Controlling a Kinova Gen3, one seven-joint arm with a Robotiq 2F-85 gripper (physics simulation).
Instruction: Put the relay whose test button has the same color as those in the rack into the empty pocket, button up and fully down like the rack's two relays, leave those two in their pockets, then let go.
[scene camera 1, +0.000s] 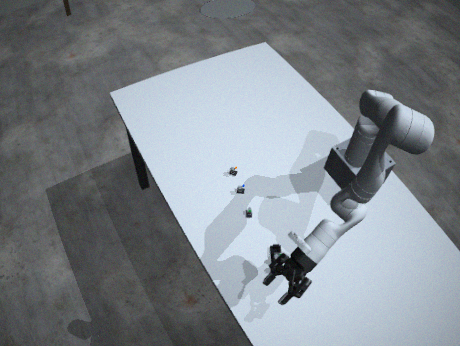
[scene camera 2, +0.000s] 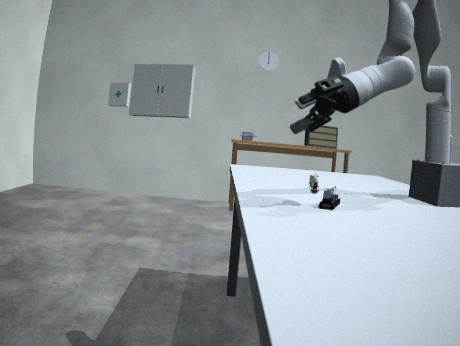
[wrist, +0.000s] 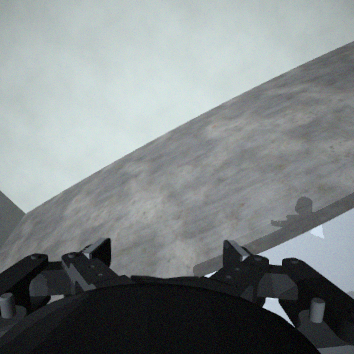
Note:
In view: the gripper (scene camera 2: 294, 117).
The gripper shows as well in scene camera 1 (scene camera 1: 272, 293) and in the wrist view (wrist: 166, 251).

